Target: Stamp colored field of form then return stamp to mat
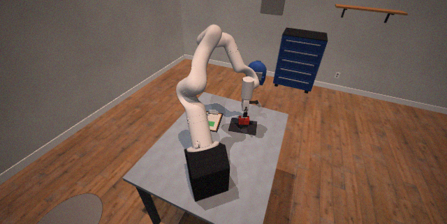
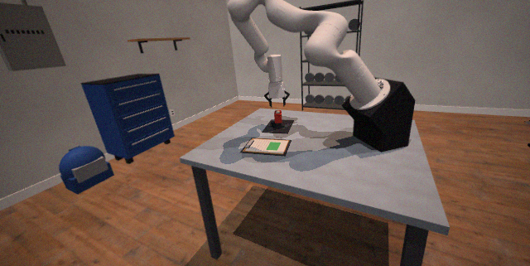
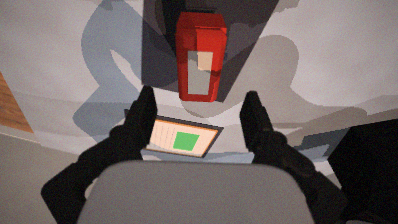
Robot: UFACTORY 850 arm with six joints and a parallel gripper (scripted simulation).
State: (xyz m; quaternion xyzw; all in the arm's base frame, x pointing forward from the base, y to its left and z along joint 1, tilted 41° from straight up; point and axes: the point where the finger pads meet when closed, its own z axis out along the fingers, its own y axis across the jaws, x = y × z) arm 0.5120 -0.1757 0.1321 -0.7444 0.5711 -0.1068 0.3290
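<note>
Now: the red stamp 100 mm below my hand. Round my hand: clipboard (20 mm behind, 290 mm to the left, 150 mm below); stamp base (130 mm below); mat (150 mm below).
</note>
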